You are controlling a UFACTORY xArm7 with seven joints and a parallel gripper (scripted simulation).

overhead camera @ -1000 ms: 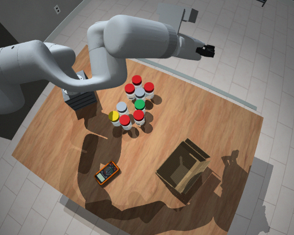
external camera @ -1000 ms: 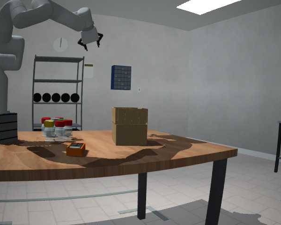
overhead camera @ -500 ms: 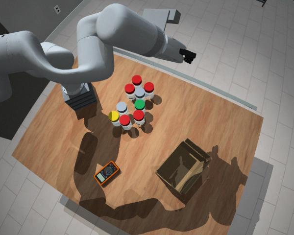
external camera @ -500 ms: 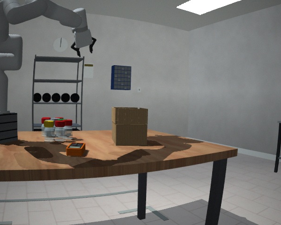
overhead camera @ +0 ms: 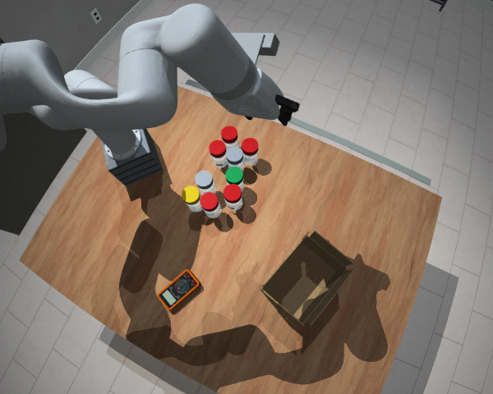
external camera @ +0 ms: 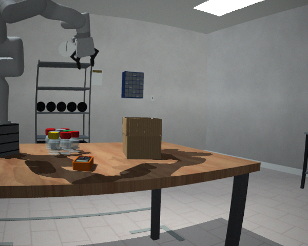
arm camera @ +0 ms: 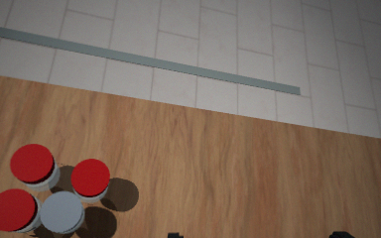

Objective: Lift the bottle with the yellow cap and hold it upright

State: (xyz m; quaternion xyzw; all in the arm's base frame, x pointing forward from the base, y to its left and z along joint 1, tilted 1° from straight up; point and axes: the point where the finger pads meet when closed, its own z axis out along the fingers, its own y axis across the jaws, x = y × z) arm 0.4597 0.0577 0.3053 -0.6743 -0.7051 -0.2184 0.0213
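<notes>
Now: hand 400 mm above the yellow-capped bottle, 190 mm past it and 120 mm to the left of it. Round my hand: green-capped bottle 400 mm below, 90 mm behind, 10 mm to the right; then orange multimeter 430 mm below, 400 mm to the right, 120 mm behind.
</notes>
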